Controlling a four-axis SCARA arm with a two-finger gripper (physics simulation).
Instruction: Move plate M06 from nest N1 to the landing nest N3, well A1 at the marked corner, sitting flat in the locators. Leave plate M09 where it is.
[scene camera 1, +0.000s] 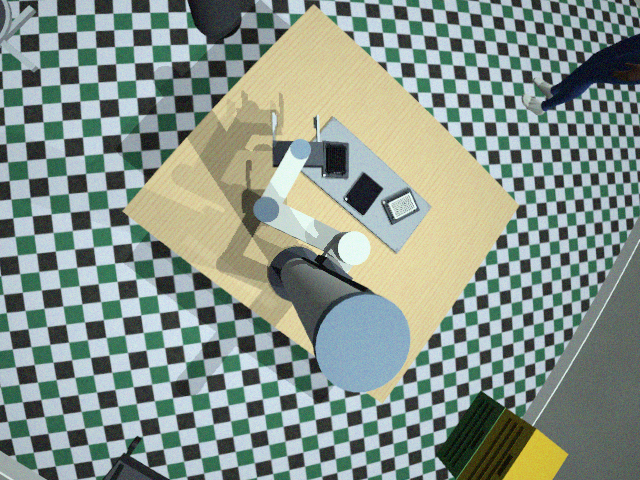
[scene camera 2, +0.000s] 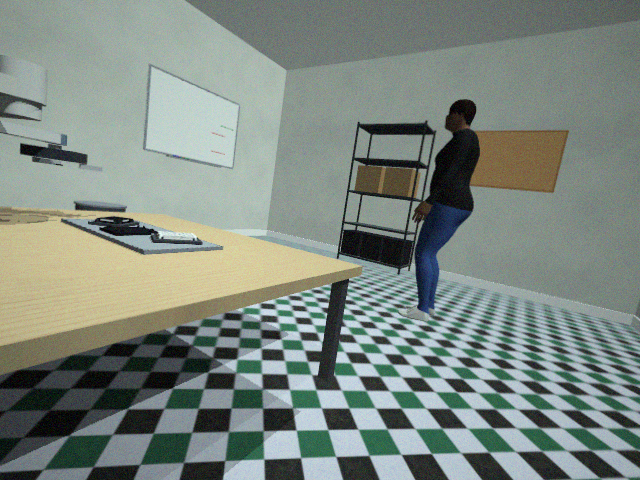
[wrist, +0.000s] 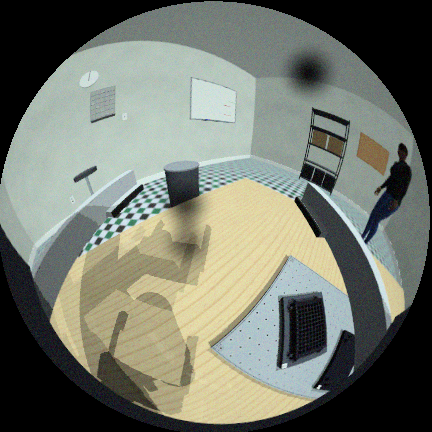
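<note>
A black welled plate (scene camera 1: 336, 159) (wrist: 308, 327) sits in a dark nest at one end of the grey board (scene camera 1: 398, 240) (scene camera 2: 136, 243) (wrist: 250, 320). A flat black piece (scene camera 1: 363, 193) (scene camera 2: 124, 230), a nest or a dark plate, is in the middle. A white plate (scene camera 1: 402, 206) (scene camera 2: 175, 236) sits in a dark nest at the other end. Labels are unreadable, so I cannot tell which is M06 or M09. My gripper (scene camera 1: 295, 126) (scene camera 2: 69, 164) (wrist: 216, 178) is open and empty, high above the table, its right finger near the board's black-plate end from above.
The board lies on a wooden table (scene camera 1: 454, 206) (scene camera 2: 268, 273) (wrist: 240, 210). The arm's dark column (scene camera 1: 330, 299) stands at the table's lower corner in scene camera 1. A dark bin (scene camera 1: 217, 20) (wrist: 182, 185) and a person (scene camera 1: 584, 77) (scene camera 2: 449, 191) (wrist: 395, 185) stand beyond the table edges.
</note>
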